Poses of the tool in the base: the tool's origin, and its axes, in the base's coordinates. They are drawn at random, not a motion.
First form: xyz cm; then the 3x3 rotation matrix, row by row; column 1 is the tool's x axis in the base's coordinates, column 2 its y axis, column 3 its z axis. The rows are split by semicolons.
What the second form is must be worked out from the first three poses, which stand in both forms.
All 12 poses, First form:
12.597 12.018 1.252; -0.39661 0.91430 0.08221; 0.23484 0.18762 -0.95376; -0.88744 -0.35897 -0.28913
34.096 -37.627 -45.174; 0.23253 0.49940 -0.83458; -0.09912 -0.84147 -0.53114; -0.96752 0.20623 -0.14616
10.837 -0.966 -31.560; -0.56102 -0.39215 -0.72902; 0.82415 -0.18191 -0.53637; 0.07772 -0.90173 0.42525
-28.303 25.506 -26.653; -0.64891 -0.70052 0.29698; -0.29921 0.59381 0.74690; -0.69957 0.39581 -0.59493
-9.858 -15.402 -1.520; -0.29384 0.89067 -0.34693; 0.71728 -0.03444 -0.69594; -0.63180 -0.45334 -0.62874
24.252 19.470 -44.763; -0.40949 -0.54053 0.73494; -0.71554 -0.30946 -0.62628; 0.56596 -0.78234 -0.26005
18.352 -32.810 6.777; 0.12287 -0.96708 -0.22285; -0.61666 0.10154 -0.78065; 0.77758 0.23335 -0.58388
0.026 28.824 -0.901; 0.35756 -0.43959 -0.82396; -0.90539 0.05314 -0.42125; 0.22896 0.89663 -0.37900
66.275 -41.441 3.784; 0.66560 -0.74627 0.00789; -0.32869 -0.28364 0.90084; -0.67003 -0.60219 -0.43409
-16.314 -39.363 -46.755; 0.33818 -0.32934 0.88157; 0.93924 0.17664 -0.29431; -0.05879 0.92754 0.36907
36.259 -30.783 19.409; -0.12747 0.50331 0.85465; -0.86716 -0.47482 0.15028; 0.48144 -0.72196 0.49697
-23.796 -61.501 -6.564; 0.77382 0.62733 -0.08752; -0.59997 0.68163 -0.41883; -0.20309 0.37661 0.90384
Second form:
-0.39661 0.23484 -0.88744 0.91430 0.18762 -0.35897 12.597 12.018 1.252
0.23253 -0.09912 -0.96752 0.49940 -0.84147 0.20623 34.096 -37.627 -45.174
-0.56102 0.82415 0.07772 -0.39215 -0.18191 -0.90173 10.837 -0.966 -31.560
-0.64891 -0.29921 -0.69957 -0.70052 0.59381 0.39581 -28.303 25.506 -26.653
-0.29384 0.71728 -0.63180 0.89067 -0.03444 -0.45334 -9.858 -15.402 -1.520
-0.40949 -0.71554 0.56596 -0.54053 -0.30946 -0.78234 24.252 19.470 -44.763
0.12287 -0.61666 0.77758 -0.96708 0.10154 0.23335 18.352 -32.810 6.777
0.35756 -0.90539 0.22896 -0.43959 0.05314 0.89663 0.026 28.824 -0.901
0.66560 -0.32869 -0.67003 -0.74627 -0.28364 -0.60219 66.275 -41.441 3.784
0.33818 0.93924 -0.05879 -0.32934 0.17664 0.92754 -16.314 -39.363 -46.755
-0.12747 -0.86716 0.48144 0.50331 -0.47482 -0.72196 36.259 -30.783 19.409
0.77382 -0.59997 -0.20309 0.62733 0.68163 0.37661 -23.796 -61.501 -6.564

